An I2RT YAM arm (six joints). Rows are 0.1 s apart.
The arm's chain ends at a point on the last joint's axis. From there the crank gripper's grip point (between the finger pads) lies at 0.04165 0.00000 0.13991 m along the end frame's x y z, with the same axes.
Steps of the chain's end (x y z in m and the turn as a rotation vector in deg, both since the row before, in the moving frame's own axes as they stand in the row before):
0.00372 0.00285 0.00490 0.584 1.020 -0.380
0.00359 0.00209 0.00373 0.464 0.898 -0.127
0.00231 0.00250 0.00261 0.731 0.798 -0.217
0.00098 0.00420 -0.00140 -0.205 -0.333 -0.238
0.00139 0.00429 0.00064 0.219 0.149 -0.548
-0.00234 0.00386 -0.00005 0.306 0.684 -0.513
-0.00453 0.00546 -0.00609 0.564 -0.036 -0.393
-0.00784 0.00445 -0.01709 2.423 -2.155 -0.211
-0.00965 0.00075 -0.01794 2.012 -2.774 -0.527
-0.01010 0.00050 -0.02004 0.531 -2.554 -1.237
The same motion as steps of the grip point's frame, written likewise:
0.00620 0.00114 0.00413 0.584 1.020 -0.380
0.00578 0.00086 0.00306 0.464 0.898 -0.127
0.00425 0.00056 0.00200 0.731 0.798 -0.217
0.00017 0.00453 -0.00116 -0.205 -0.333 -0.238
0.00175 0.00336 0.00053 0.219 0.149 -0.548
-0.00068 0.00273 -0.00056 0.306 0.684 -0.513
-0.00462 0.00380 -0.00607 0.564 -0.036 -0.393
-0.01314 -0.00164 -0.01575 2.423 -2.155 -0.211
-0.01649 -0.00455 -0.01618 2.012 -2.774 -0.527
-0.01640 -0.00164 -0.01833 0.531 -2.554 -1.237

